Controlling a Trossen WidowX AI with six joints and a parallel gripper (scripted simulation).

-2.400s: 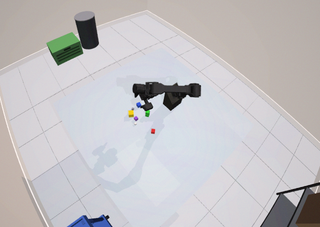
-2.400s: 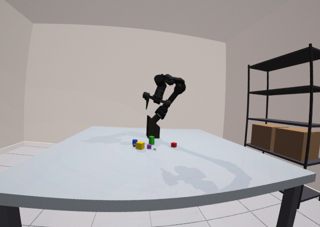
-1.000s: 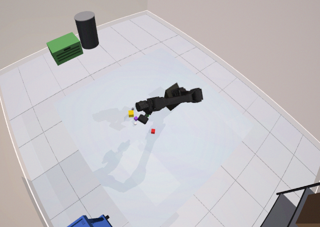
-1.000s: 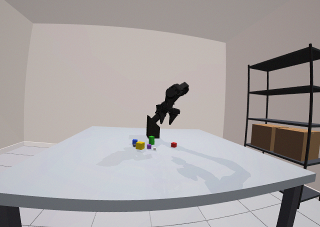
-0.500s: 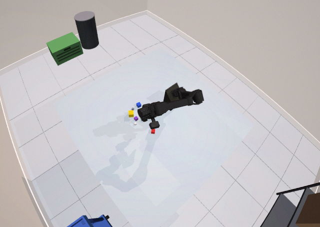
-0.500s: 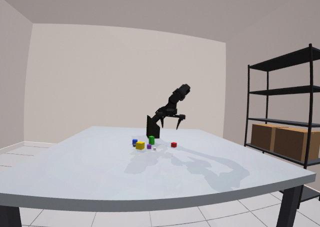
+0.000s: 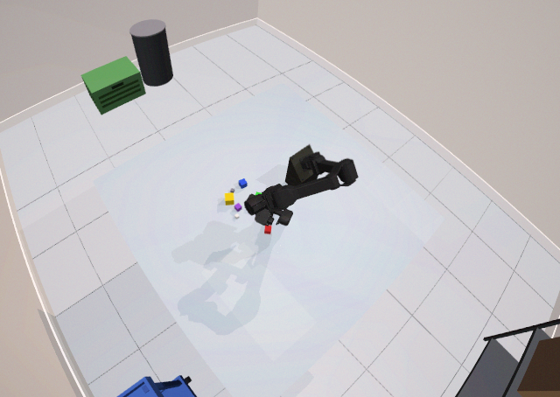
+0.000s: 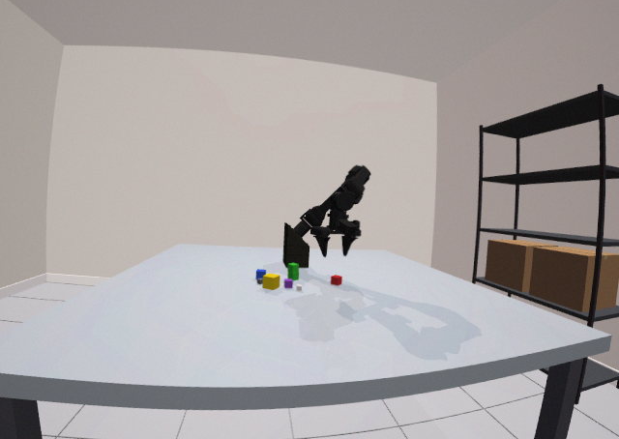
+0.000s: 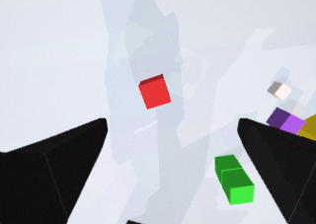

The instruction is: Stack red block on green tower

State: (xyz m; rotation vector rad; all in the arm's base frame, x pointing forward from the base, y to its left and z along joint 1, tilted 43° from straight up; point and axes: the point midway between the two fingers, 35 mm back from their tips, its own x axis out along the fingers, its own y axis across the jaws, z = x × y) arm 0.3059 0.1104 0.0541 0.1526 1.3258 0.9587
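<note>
Now: gripper tip 10 mm past the red block, 10 mm to the right of it and 80 mm above it. Also, from my gripper tip: yellow cube: 50 mm ahead, 210 mm to the right, 80 mm below; purple cube: 40 mm ahead, 160 mm to the right, 90 mm below; small white cube: 70 mm ahead, 120 mm to the right, 90 mm below.
</note>
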